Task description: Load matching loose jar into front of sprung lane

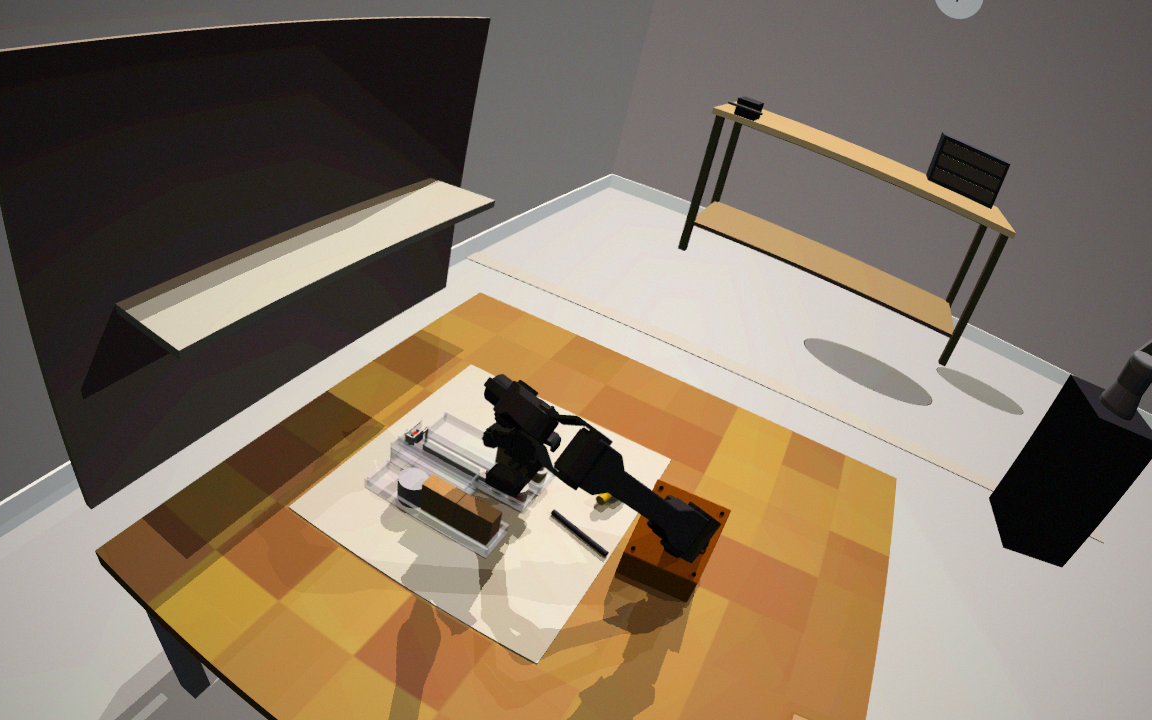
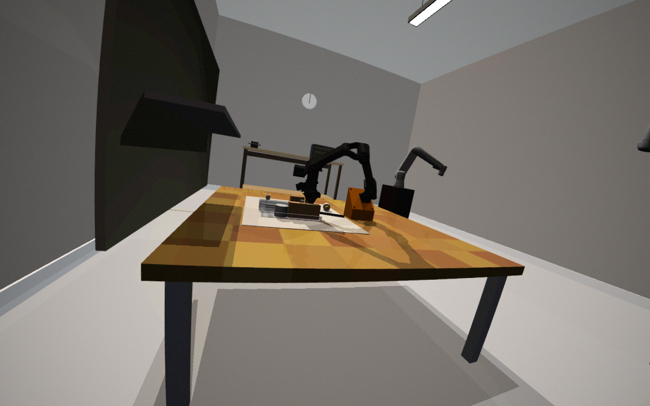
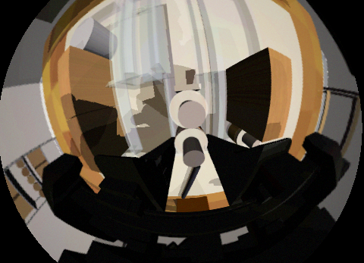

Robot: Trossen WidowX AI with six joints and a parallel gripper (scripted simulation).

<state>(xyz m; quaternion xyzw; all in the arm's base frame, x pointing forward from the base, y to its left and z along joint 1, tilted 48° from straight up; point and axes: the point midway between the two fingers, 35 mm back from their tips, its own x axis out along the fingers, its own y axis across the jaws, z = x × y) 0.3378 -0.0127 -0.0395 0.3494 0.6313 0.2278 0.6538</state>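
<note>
My gripper tip is 140 mm past the black rod, 30 mm to the right of it and 20 mm above it. Also, from my gripper tip: clear lane rack 140 mm ahead, 10 mm below; then grey cylinder 180 mm ahead, 100 mm to the left.
</note>
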